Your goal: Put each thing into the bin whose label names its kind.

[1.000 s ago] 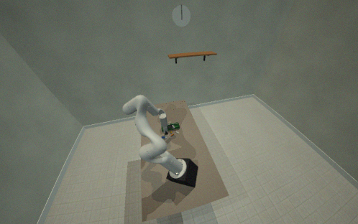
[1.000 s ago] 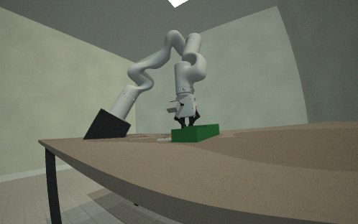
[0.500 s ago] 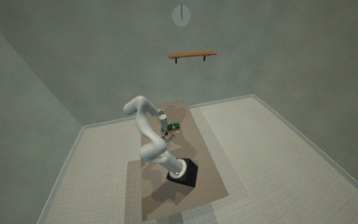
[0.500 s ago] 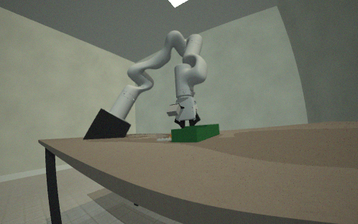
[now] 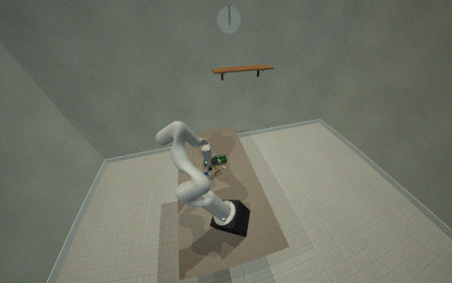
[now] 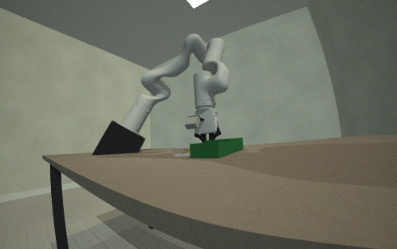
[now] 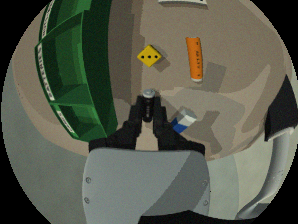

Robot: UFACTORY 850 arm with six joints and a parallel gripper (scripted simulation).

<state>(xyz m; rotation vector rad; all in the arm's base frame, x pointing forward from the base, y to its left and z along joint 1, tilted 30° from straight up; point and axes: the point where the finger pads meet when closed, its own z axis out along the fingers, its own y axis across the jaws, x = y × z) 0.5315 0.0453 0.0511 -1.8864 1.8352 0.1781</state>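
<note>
Right now my hand is 20 mm above the black battery. The rest, counted from my hand: blue thing: 60 mm behind, 30 mm to the left, 20 mm below; orange battery: 40 mm behind, 70 mm to the right, 20 mm below; yellow die: 10 mm ahead, 70 mm to the right, 10 mm below.
</note>
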